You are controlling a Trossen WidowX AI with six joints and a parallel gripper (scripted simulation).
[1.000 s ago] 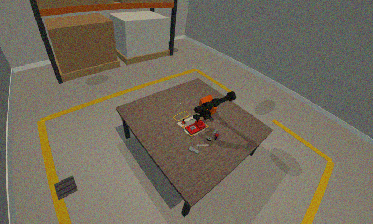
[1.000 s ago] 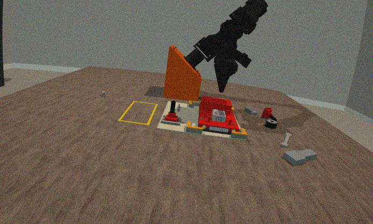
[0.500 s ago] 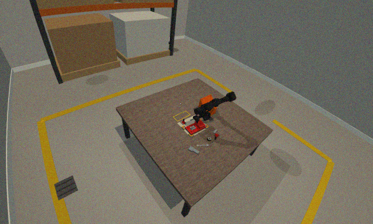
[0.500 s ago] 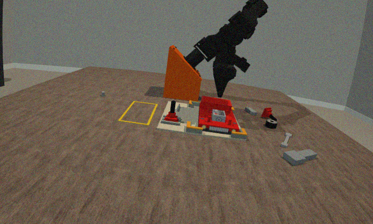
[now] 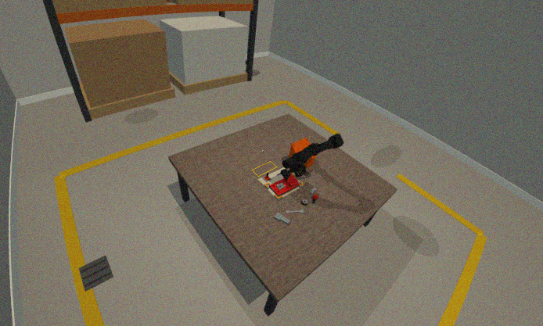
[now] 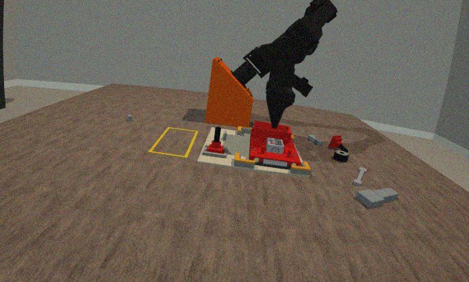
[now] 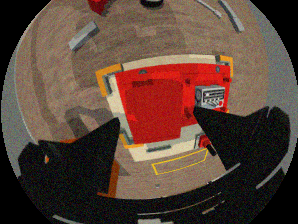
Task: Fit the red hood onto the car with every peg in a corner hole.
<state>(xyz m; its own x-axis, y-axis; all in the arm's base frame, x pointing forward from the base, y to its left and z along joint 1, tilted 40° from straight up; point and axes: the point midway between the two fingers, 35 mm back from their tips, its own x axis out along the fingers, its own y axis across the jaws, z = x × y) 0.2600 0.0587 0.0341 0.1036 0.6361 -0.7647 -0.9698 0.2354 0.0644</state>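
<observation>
Right now the red hood is 2 cm below my gripper tip. Round my gripper tip: bolt: 18 cm to the left, 17 cm ahead, 6 cm below.
</observation>
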